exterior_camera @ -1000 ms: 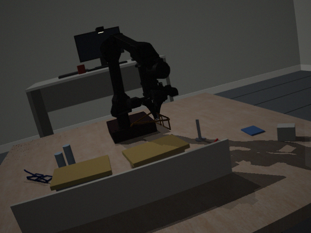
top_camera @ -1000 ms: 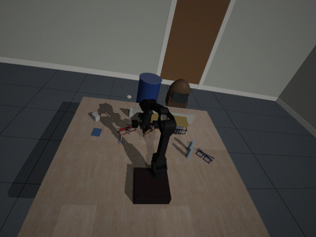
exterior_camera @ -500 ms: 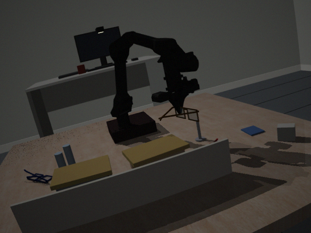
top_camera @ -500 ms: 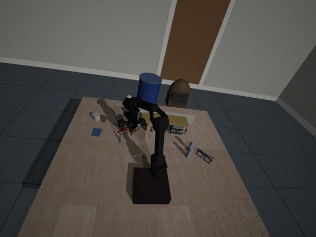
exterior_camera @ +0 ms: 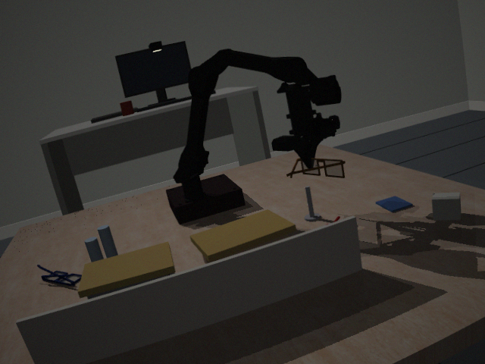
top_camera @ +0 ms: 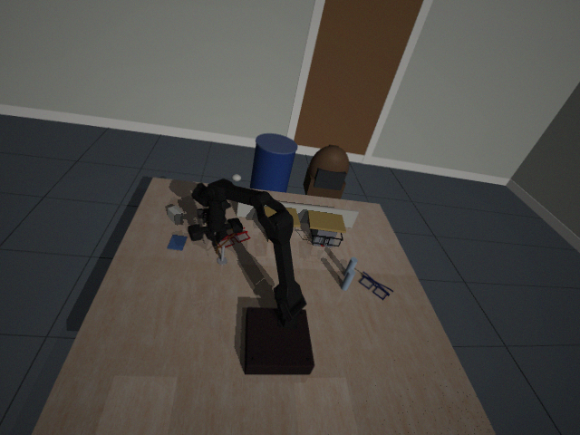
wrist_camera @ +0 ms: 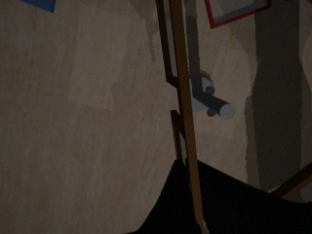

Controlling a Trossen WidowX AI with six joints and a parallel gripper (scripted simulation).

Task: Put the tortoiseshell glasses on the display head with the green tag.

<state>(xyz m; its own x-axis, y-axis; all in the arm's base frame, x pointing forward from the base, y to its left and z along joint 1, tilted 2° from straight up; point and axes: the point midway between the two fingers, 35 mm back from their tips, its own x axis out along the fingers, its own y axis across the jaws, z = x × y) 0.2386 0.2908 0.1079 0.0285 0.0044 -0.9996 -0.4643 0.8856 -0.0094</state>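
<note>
Right now the post is 9 cm below my gripper tip, 3 cm to the right of it and 3 cm ahead of it. The rest, counted from my gripper tip: cube (25 cm ahead, 22 cm to the left, 9 cm below); then panel (36 cm ahead, 35 cm to the right, 6 cm below); then blue pad (17 cm to the left, 12 cm below, 10 cm ahead).
</note>
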